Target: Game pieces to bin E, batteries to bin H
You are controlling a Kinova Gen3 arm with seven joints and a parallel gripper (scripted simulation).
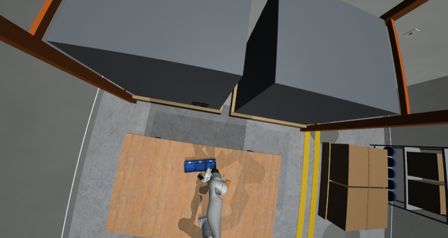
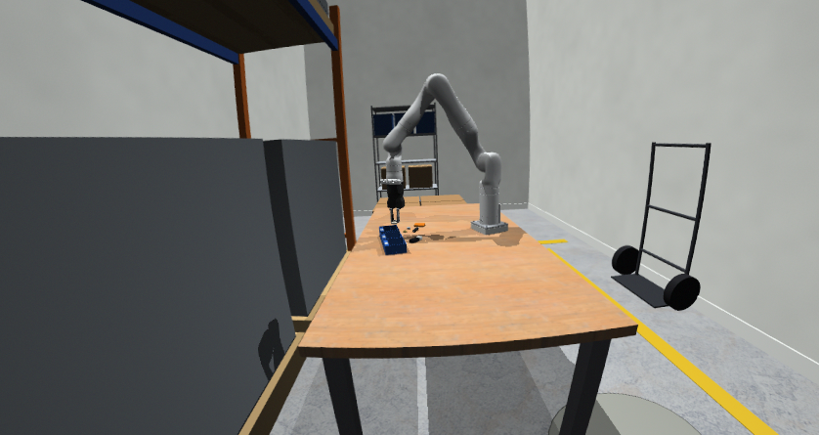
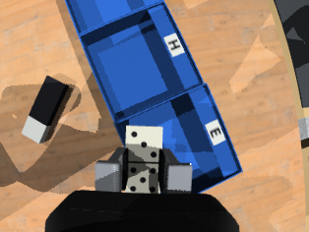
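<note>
Now: hand 10 cm past the dark cylindrical battery, 8 cm to the left of it and 8 cm above it. The rest, counted from my hand: brass nut: 9 cm below, 7 cm to the right, 4 cm behind; then white domino: 1 cm below; then blue three-part bin: 8 cm to the left, 7 cm below, 2 cm ahead.
</note>
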